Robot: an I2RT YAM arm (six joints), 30 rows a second.
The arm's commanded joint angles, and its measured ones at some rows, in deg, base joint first. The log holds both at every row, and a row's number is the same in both.
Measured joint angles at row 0: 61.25 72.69 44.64 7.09 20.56 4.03
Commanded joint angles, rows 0 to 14: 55.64 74.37 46.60 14.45 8.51 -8.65; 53.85 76.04 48.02 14.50 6.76 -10.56; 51.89 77.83 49.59 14.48 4.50 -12.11; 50.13 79.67 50.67 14.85 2.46 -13.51; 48.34 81.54 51.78 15.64 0.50 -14.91; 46.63 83.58 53.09 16.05 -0.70 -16.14; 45.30 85.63 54.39 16.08 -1.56 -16.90; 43.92 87.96 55.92 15.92 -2.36 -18.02; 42.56 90.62 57.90 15.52 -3.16 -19.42; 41.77 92.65 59.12 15.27 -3.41 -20.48; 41.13 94.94 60.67 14.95 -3.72 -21.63; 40.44 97.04 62.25 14.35 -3.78 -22.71; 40.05 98.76 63.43 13.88 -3.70 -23.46; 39.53 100.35 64.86 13.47 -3.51 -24.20; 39.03 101.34 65.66 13.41 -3.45 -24.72
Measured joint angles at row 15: 39.90 99.88 62.48 13.02 -0.84 -19.94
